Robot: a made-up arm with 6 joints.
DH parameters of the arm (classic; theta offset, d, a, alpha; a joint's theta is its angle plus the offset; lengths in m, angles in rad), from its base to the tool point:
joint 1: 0 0.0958 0 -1.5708
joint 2: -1.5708 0 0.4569 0
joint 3: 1.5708 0.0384 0 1.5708
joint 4: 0 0.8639 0 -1.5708
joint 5: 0 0 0 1.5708
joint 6: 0 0.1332 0 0
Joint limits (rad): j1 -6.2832..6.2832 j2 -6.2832..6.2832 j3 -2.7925..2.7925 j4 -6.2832..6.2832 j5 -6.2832..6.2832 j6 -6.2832..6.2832
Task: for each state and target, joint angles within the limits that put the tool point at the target. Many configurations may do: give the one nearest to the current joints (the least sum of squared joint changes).
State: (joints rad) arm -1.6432 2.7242 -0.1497 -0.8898 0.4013 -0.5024
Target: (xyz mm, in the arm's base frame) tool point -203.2 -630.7 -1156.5
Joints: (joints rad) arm -1.8445 2.8459 -0.3294 -0.9230 0.6413 -0.5024
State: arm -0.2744 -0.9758 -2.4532 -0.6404 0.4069 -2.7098
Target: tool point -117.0 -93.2 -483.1
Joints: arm 0.3609 -0.6635 -2.6893 -0.9449 0.8957 -2.7098
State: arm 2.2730 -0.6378 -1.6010 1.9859 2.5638 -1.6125
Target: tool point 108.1 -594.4 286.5
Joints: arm 1.9003 0.2242 -2.1117 2.0125 2.6983 -1.6125
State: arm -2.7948 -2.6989 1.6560 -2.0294 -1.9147 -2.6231
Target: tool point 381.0 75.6 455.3
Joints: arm -2.5992 -2.7191 2.4134 -2.1700 -2.1250 -2.6231
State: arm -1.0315 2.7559 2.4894 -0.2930 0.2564 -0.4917
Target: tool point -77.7 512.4 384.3
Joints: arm -1.3659 2.7491 2.7243 -0.2684 0.2937 -0.4917
